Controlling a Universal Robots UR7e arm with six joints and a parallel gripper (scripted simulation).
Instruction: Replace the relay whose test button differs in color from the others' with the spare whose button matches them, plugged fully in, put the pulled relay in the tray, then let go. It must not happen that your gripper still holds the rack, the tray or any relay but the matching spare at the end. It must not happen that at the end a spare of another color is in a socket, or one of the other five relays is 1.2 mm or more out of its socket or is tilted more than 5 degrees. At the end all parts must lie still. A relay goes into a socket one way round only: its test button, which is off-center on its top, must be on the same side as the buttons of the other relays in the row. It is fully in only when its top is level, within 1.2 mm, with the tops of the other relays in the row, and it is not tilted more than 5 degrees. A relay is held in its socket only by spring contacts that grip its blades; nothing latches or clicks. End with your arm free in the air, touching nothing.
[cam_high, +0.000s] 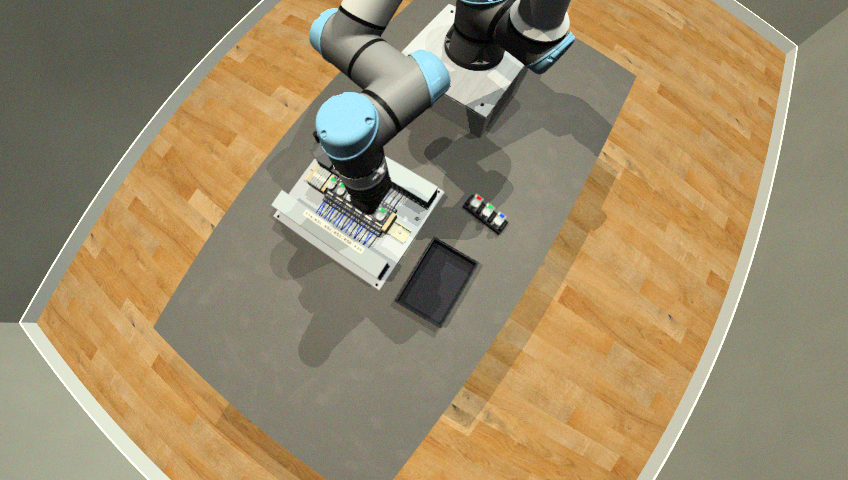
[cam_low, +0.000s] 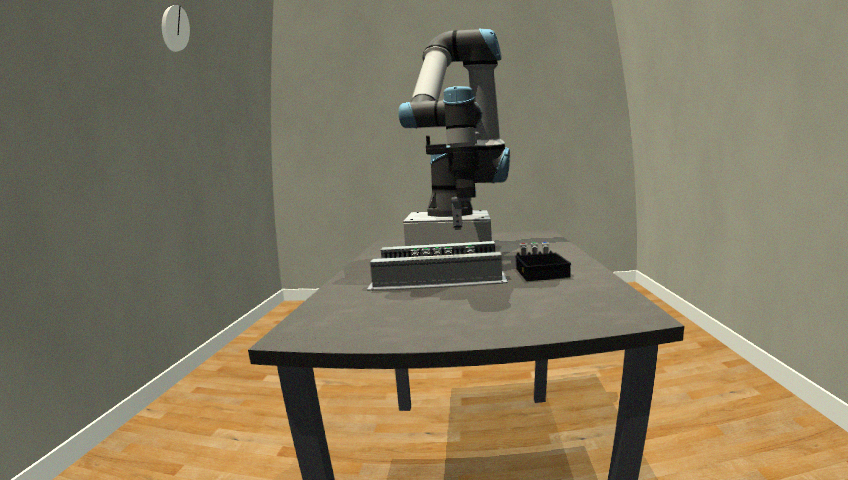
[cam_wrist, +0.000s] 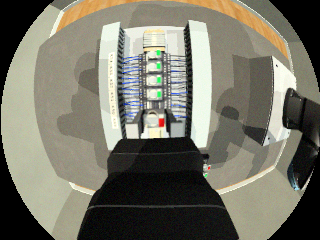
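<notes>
The tray is 21 cm to the left of my hand, 13 cm below it and 3 cm ahead of it. The rest, counted from my hand: black spare holder: 20 cm to the left, 16 cm behind, 13 cm below; panel: 14 cm below, 5 cm to the right, 1 cm ahead.
</notes>
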